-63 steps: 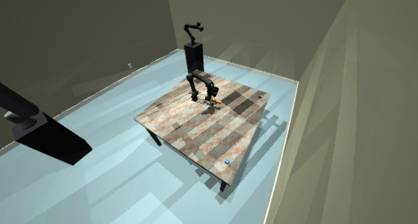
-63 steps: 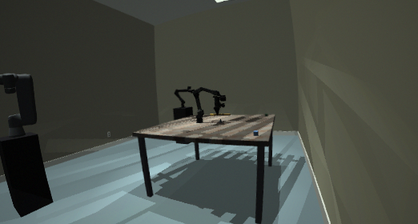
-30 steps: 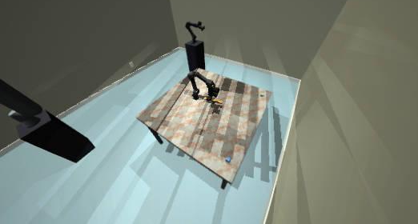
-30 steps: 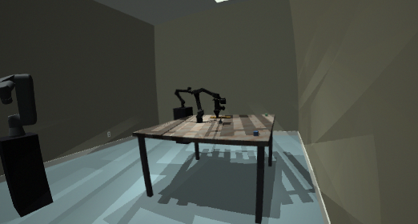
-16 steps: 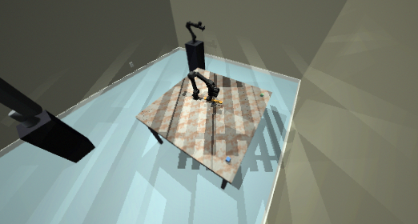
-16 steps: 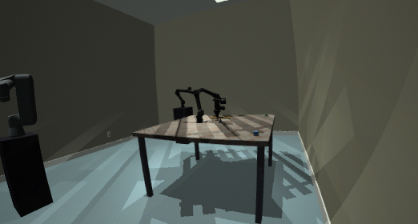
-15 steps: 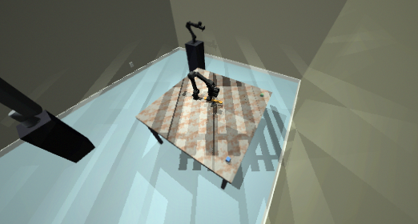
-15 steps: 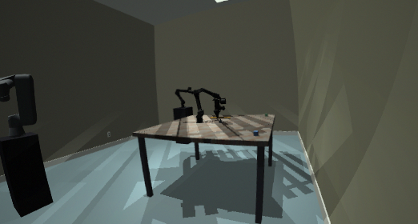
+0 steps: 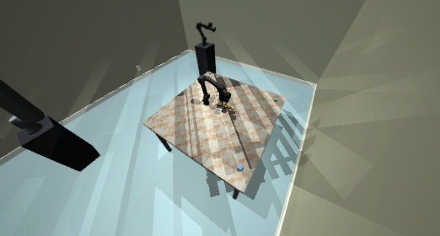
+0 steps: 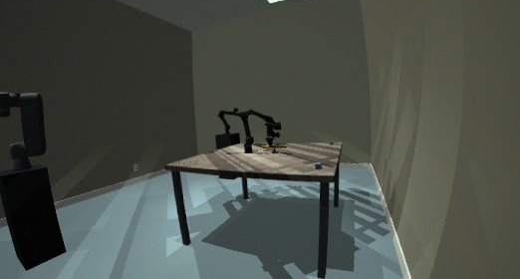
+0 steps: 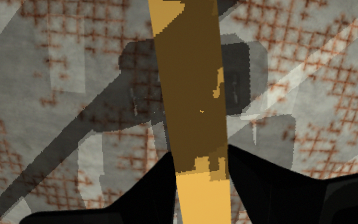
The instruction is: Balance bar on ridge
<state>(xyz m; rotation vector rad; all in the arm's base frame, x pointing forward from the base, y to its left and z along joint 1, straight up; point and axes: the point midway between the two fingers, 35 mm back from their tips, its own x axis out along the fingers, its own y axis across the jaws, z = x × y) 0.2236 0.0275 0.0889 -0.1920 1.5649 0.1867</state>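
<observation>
My gripper tip is 3 cm short of the long yellow bar and 1 cm to the right of it. The rest, counted from my gripper tip: small green cube 52 cm ahead, 47 cm to the left, 4 cm below; then small blue cube 53 cm to the right, 52 cm ahead, 4 cm below.
</observation>
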